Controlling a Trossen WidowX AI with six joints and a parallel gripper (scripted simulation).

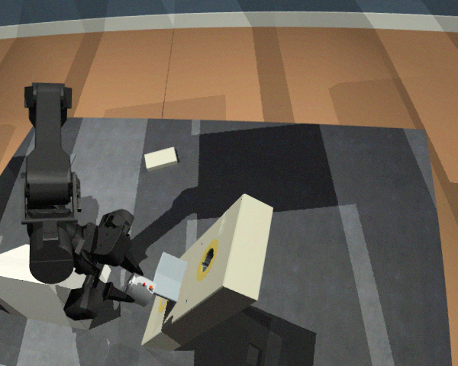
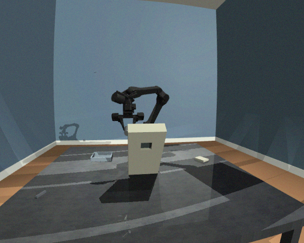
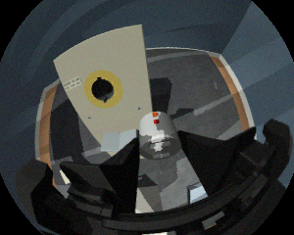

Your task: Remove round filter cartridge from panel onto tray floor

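The tray lies 33 cm behind my gripper tip, 20 cm to the right of it and 26 cm below it. The rest, counted from my gripper tip: cream service panel (7 cm ahead, 8 cm to the left, 11 cm below); filter cartridge (right at my gripper tip); thin dark bar (22 cm ahead, 43 cm to the right, 27 cm below).
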